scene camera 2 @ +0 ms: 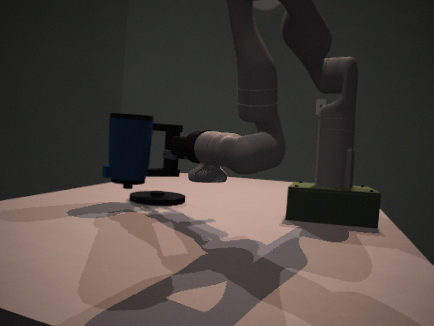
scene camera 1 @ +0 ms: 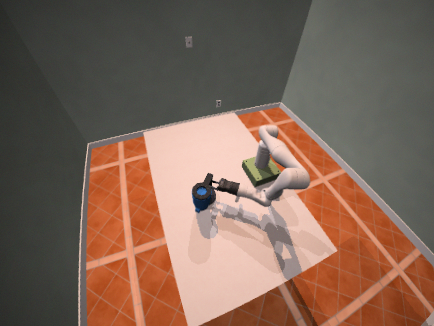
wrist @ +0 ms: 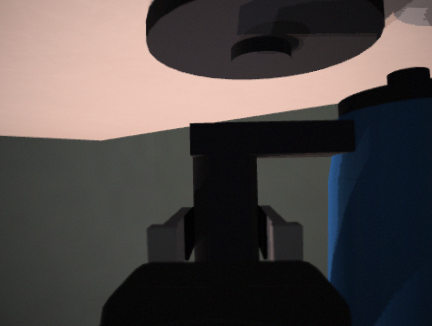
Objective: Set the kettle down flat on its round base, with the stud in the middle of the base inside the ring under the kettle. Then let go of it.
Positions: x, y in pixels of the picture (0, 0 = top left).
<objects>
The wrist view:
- my gripper: 226, 224
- blue kettle: 372, 188
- round black base: 235, 47
</objects>
